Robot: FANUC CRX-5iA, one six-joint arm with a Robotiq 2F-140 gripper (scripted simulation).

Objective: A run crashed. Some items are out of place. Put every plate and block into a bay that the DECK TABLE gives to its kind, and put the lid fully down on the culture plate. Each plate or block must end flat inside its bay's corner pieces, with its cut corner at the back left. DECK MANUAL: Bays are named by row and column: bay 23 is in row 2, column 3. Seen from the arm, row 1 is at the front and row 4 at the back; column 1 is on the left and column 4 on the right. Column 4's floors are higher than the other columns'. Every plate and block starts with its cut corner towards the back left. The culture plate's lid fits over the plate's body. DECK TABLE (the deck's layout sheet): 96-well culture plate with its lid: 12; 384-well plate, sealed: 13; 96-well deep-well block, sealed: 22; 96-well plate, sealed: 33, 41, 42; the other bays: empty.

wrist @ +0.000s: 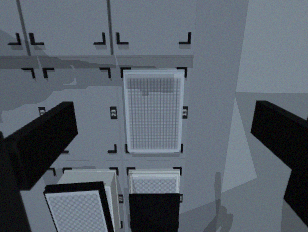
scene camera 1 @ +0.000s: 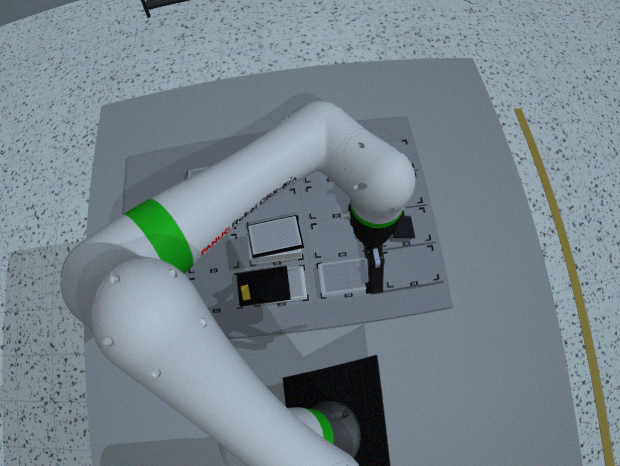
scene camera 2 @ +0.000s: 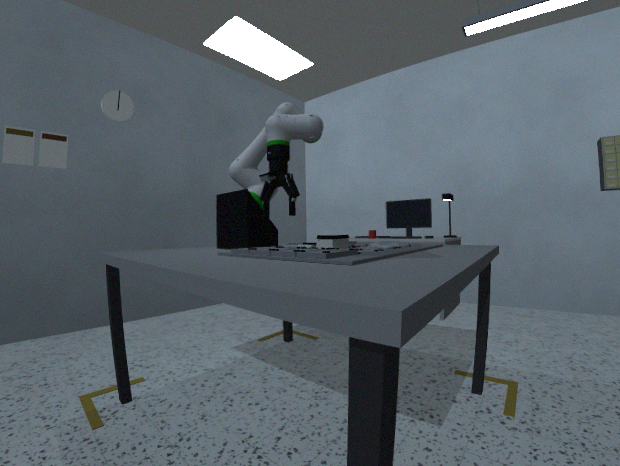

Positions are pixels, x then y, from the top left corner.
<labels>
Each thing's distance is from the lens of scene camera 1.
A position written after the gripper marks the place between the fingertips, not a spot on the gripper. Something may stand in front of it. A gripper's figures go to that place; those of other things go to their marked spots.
gripper (scene camera 1: 366, 259): 112 cm
black lid (scene camera 1: 269, 285): 123 cm
</labels>
